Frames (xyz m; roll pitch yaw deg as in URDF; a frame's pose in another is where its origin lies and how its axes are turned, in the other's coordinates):
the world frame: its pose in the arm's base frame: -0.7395 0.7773 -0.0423 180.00 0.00 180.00
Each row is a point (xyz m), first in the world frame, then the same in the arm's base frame.
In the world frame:
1: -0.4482 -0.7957 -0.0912
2: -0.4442 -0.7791 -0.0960
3: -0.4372 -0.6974 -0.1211
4: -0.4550 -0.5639 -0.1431
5: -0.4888 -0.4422 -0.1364
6: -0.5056 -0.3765 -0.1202
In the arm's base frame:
1: -0.2913 -0.0184 0.0489
2: -0.2953 -0.0018 0.0537
3: -0.3023 0.0799 0.0788
4: -0.2845 0.2134 0.1008
5: -0.2507 0.3351 0.0941
6: -0.2339 0.4008 0.0779

